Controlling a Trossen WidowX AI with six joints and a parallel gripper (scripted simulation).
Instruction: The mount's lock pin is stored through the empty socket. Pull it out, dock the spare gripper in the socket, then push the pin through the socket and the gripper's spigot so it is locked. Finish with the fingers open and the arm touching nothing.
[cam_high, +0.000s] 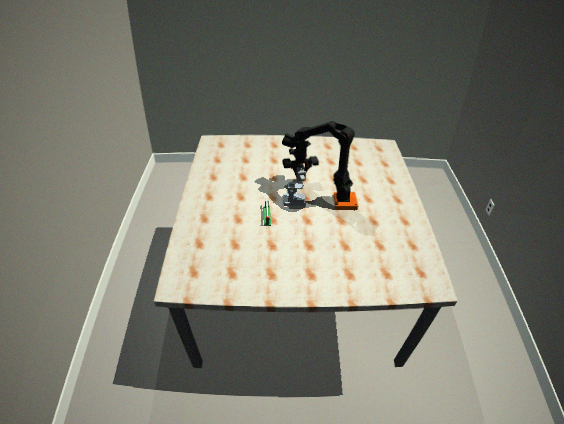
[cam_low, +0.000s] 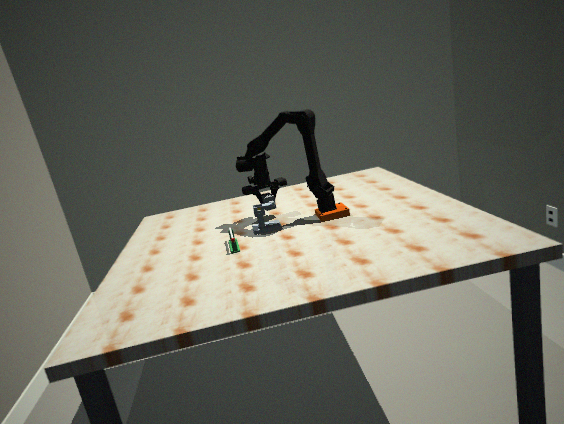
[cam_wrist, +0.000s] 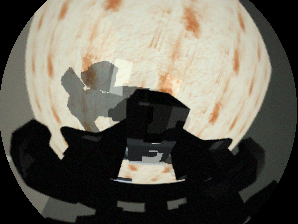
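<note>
Right now the spare gripper is 20 mm above my gripper tip and 10 mm to the left of it. From my gripper tip the other things lie so: green holder 290 mm to the left, 140 mm ahead, 30 mm below; grey mount 160 mm to the left, 30 mm ahead.
</note>
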